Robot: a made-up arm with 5 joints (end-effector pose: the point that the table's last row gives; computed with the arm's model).
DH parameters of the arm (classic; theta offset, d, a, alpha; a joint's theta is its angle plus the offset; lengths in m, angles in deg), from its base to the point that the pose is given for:
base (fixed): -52.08 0 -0.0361 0
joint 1: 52.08 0.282 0.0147 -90
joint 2: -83.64 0 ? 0
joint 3: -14.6 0 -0.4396 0
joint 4: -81.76 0.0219 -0.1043 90
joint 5: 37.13 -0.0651 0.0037 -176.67
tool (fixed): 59.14 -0.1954 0 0
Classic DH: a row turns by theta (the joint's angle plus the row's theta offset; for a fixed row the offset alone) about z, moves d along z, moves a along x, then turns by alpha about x.
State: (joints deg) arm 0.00 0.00 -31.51 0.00 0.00
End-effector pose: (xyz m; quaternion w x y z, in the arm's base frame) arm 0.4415 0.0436 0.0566 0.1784 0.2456 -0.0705 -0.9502
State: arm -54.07 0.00 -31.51 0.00 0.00
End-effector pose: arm 0.2621 -0.3381 0.0566 0.2730 -0.1867 0.1744 0.9275
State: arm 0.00 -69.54 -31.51 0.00 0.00
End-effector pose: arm 0.3606 0.0436 0.6239 0.1063 0.7436 -0.1596 -0.6405
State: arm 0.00 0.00 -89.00 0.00 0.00
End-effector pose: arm 0.5796 0.0436 0.6036 0.1225 0.6723 -0.1476 -0.7150
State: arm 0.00 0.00 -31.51 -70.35 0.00
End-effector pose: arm 0.4008 0.0436 0.2372 0.1052 0.7481 -0.1604 -0.6352
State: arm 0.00 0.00 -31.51 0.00 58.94
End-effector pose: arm 0.4406 0.0553 0.0561 0.3064 -0.2301 -0.0800 0.9202
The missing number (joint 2, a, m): 0.1751
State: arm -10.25 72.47 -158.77 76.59 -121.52
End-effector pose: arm 0.7289 -0.0900 0.2420 0.9120 0.0230 -0.1111 -0.3942
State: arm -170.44 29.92 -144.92 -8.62 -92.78
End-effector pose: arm -0.5452 -0.0722 0.8290 0.2233 0.7137 0.5356 0.3922
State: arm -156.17 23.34 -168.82 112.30 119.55
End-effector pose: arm -0.4235 -0.1857 0.7760 0.7737 -0.2518 0.1120 -0.5705
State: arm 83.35 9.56 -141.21 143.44 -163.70
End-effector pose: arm 0.0024 0.4611 0.6357 0.7118 -0.0364 0.0727 0.6977
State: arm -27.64 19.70 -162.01 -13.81 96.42
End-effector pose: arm 0.2322 -0.0682 0.9809 0.1645 -0.8920 -0.3902 0.1583
